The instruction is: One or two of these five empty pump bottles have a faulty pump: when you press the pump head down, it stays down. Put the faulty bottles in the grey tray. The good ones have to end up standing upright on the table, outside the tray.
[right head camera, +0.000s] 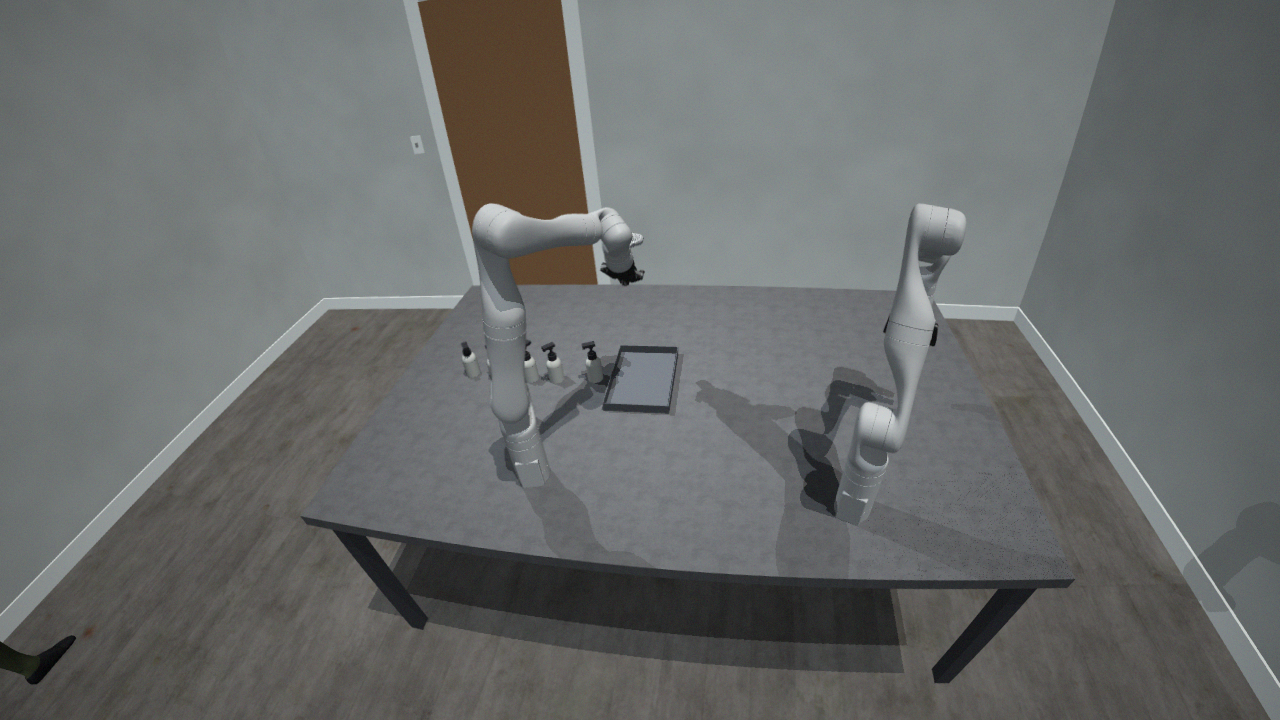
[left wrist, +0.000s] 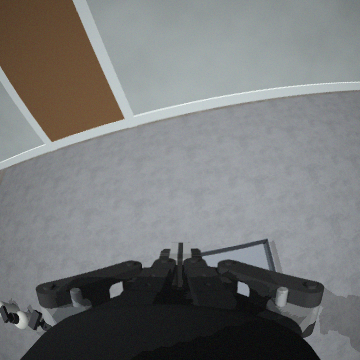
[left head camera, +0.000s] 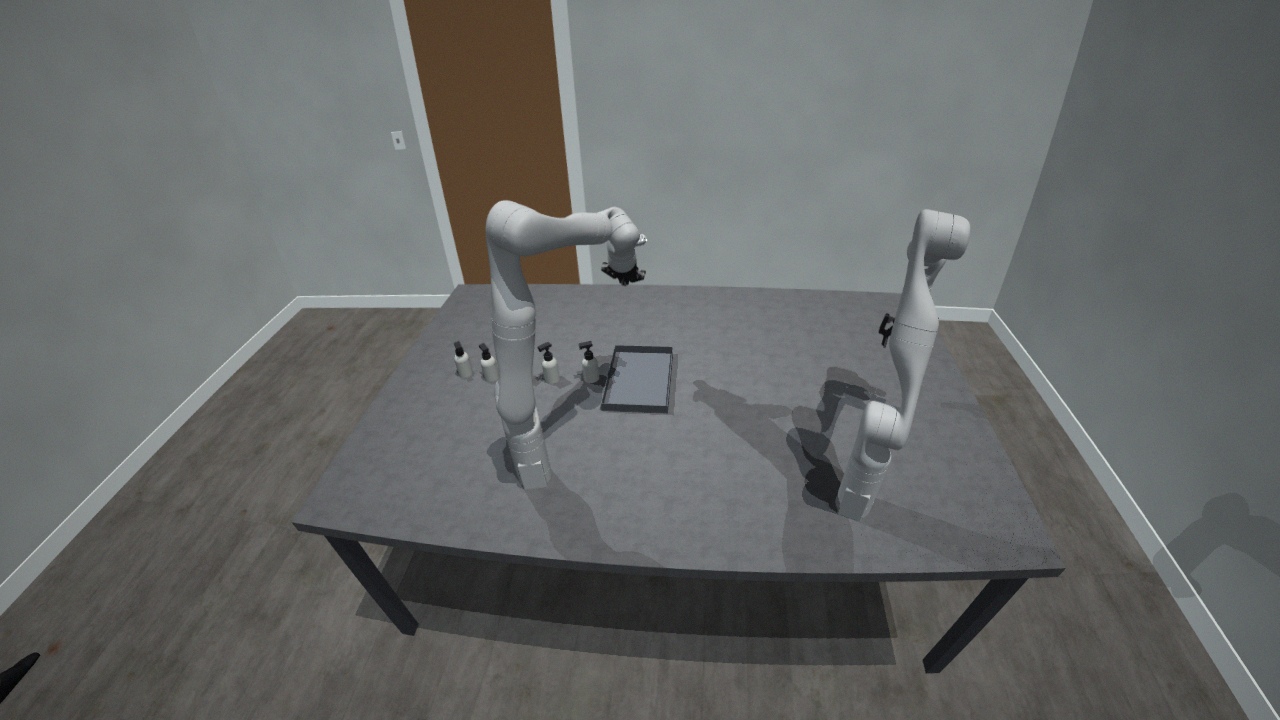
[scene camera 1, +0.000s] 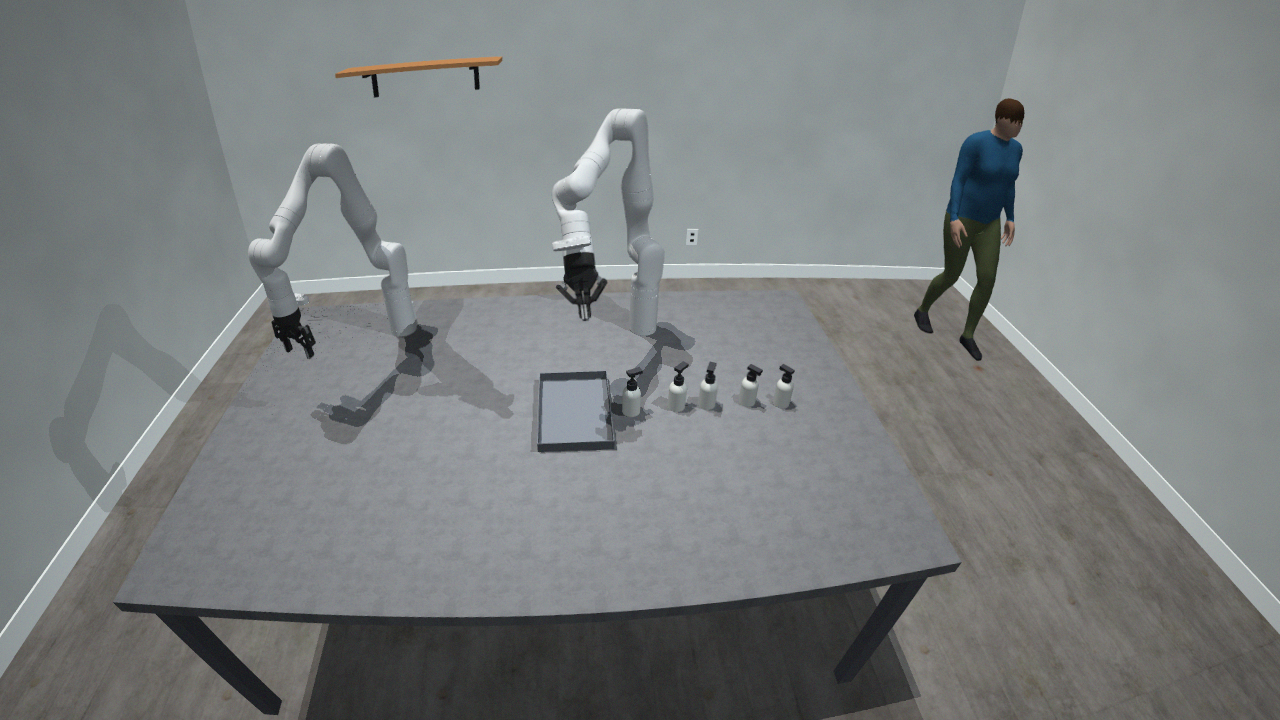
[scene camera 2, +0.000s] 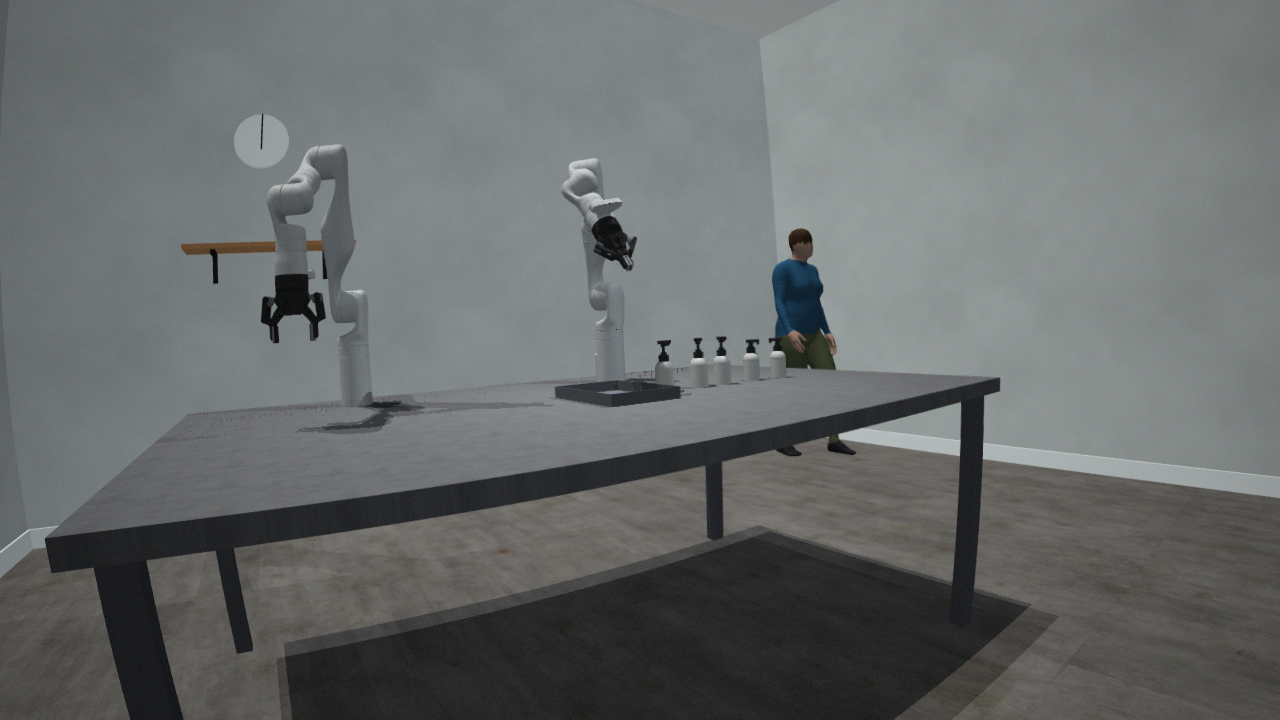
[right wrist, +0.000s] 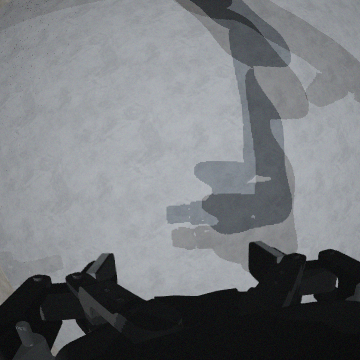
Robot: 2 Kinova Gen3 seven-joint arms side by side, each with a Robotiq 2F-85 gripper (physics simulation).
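Note:
Five white pump bottles with black heads stand upright in a row outside the tray: the first close beside it, then the second, third, fourth and fifth. The fourth and fifth heads look lower on their collars than the others. The grey tray is empty. My left gripper is shut, empty and tilted high above the table. My right gripper is open and empty above the table.
The left arm hides part of the bottle row in both head views. The right arm stands at the right of the table there. A person stands on the floor beyond the table's bottle side.

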